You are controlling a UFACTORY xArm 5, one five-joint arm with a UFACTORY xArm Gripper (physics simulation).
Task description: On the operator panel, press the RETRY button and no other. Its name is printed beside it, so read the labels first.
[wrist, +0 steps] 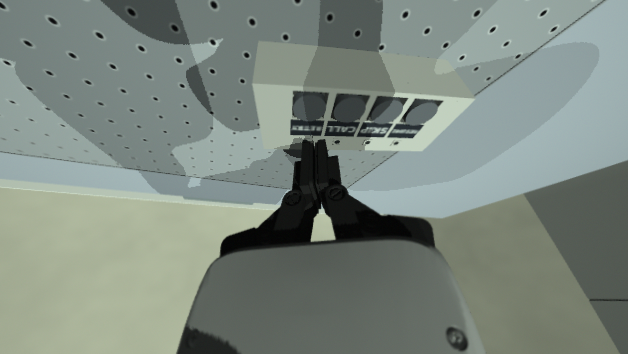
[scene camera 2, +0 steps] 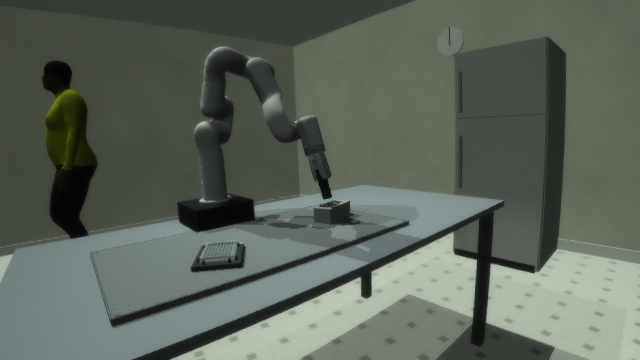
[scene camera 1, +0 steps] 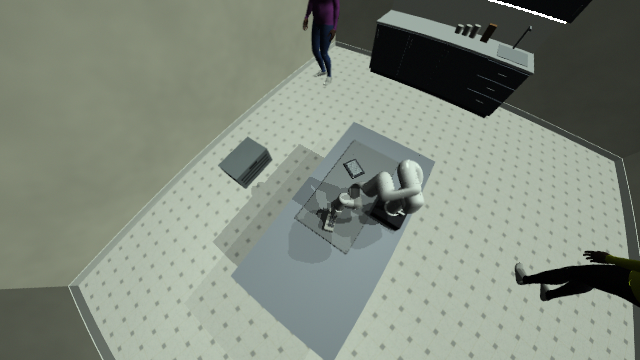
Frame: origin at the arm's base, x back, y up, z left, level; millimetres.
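Seen in the pictures: gripper, between the fingertips: (wrist: 317, 155) (scene camera 2: 327, 198) (scene camera 1: 332, 213); arm's base, origin of its link: (scene camera 2: 215, 200) (scene camera 1: 392, 208).
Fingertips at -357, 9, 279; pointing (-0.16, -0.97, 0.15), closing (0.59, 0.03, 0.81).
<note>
Offsets run from my fingertips to a thing's top centre, as dx, dy, dz. "spot": to the spot under its first point. Level surfaces: height alone.
The operator panel {+13, -27, +36} (scene camera 1: 329, 224) (scene camera 2: 325, 214) (wrist: 270, 110) is a pale box with several round grey buttons in a row. Its labels show upside down in the wrist view. The RETRY button {+17, -27, -12} (wrist: 309, 106) is at the left end of the row, with its RETRY label {spot: -5, -30, -5} (wrist: 306, 128) beside it. The CALL button {+26, -27, +17} (wrist: 349, 107), the SKIP button {+35, -27, +45} (wrist: 386, 109) and a fourth button {+44, -27, +74} (wrist: 422, 111) with a blurred label follow to the right. My gripper (scene camera 2: 327, 198) (wrist: 317, 155) is shut and empty, its tips a little above the panel, by the RETRY label's edge in the wrist view.
The panel stands on a perforated grey board {dy -82} (scene camera 1: 350, 246) (scene camera 2: 150, 295) on the blue-grey table {dy -95} (scene camera 1: 320, 305) (scene camera 2: 45, 310). A dark tray with a light gridded block {-66, -56, -462} (scene camera 1: 354, 168) (scene camera 2: 218, 252) lies on the board. Two people (scene camera 1: 322, 30) (scene camera 1: 575, 275) stand away from the table; one (scene camera 2: 70, 130) shows in scene camera 2.
</note>
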